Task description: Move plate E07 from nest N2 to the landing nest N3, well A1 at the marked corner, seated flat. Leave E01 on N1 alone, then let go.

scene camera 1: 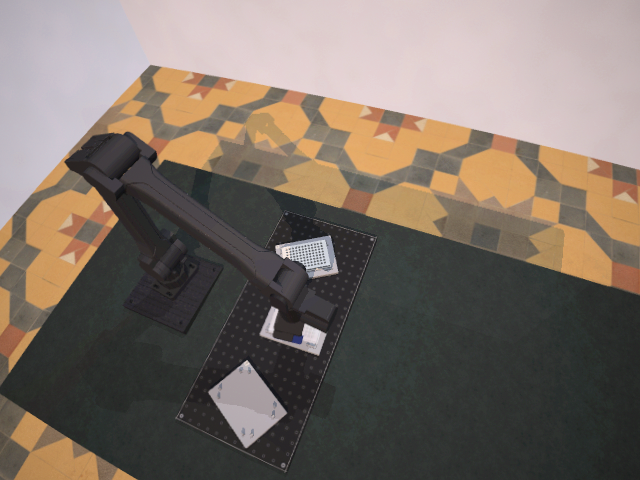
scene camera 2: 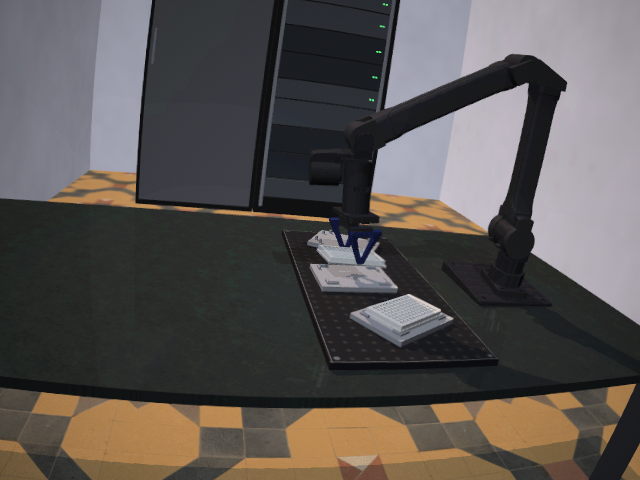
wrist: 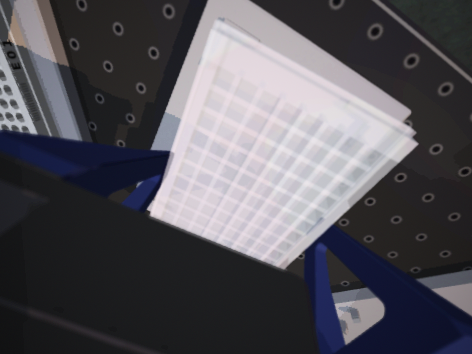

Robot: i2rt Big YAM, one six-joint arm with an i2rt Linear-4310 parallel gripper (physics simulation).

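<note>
My gripper point(scene camera 2: 352, 254) point(wrist: 244, 195) is shut on the clear-white plate E07 point(scene camera 1: 312, 333) point(scene camera 2: 336, 254) point(wrist: 270, 145), with one blue finger at each side. The plate is roughly level, above the middle nest point(scene camera 1: 317, 349) point(scene camera 2: 354, 281) point(wrist: 300, 49), which carries small corner posts; the plate appears apart from it. Nest and plate edges run nearly parallel in the wrist view. White plate E01 point(scene camera 1: 310, 254) point(scene camera 2: 405, 312) point(wrist: 15, 95) sits on nest N1 point(scene camera 2: 400, 338). The arm hides part of E07 in scene camera 1. I cannot read the nest labels or find the marked corner.
Another pale nest point(scene camera 1: 247, 403) point(scene camera 2: 320, 240) point(wrist: 457, 292) with corner posts bears no plate, at the end of the black perforated board point(scene camera 1: 206, 372) point(scene camera 2: 356, 348) opposite E01. The arm's base point(scene camera 1: 155, 310) point(scene camera 2: 475, 289) stands beside the board on the dark table.
</note>
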